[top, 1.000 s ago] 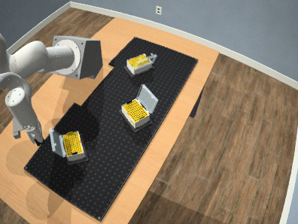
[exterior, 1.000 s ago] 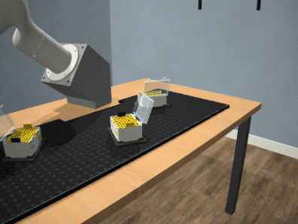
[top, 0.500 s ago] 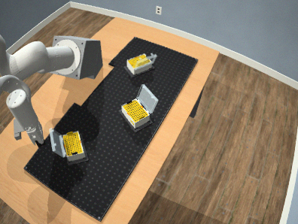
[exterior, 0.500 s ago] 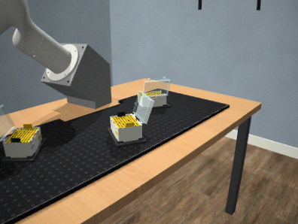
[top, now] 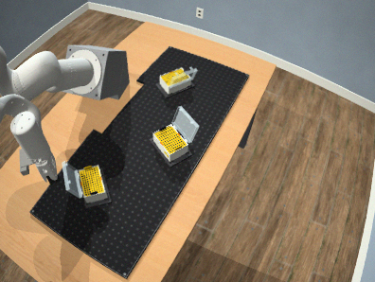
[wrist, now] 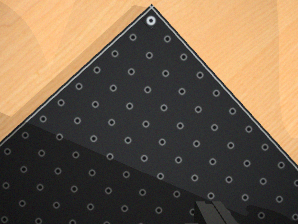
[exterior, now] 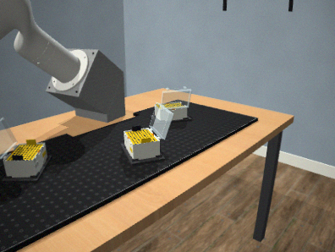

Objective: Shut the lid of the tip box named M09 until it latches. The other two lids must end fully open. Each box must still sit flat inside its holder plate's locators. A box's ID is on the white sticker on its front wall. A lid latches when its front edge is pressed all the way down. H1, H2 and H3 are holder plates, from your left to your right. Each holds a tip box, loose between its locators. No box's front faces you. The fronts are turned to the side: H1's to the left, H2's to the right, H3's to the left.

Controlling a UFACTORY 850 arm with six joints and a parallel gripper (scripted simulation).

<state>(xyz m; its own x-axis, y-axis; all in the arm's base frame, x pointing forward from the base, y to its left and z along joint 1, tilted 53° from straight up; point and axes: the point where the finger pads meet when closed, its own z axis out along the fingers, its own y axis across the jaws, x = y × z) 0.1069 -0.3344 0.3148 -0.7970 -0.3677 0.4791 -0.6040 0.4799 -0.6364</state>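
Right now the yellow tip rack is 100 mm ahead of my hand, 90 mm below it and 80 mm to the left of it.
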